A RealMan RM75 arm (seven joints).
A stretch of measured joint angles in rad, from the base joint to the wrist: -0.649 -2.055 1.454 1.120 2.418 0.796 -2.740; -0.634 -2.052 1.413 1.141 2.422 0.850 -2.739; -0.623 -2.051 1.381 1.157 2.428 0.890 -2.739; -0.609 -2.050 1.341 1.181 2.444 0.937 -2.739; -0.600 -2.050 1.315 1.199 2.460 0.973 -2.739; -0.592 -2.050 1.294 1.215 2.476 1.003 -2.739; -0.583 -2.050 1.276 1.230 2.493 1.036 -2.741; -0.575 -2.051 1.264 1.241 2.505 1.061 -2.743; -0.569 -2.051 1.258 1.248 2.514 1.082 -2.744; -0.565 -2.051 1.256 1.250 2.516 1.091 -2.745; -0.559 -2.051 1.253 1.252 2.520 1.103 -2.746
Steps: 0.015 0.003 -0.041 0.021 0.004 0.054 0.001; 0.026 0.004 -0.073 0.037 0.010 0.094 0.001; 0.040 0.005 -0.113 0.061 0.026 0.141 0.001; 0.049 0.005 -0.139 0.079 0.042 0.177 0.001; 0.057 0.005 -0.160 0.095 0.058 0.207 0.001; 0.066 0.005 -0.178 0.110 0.075 0.240 -0.001; 0.074 0.004 -0.190 0.121 0.087 0.265 -0.003; 0.080 0.004 -0.196 0.128 0.096 0.286 -0.004; 0.084 0.004 -0.198 0.130 0.098 0.295 -0.005; 0.090 0.004 -0.201 0.132 0.102 0.307 -0.006
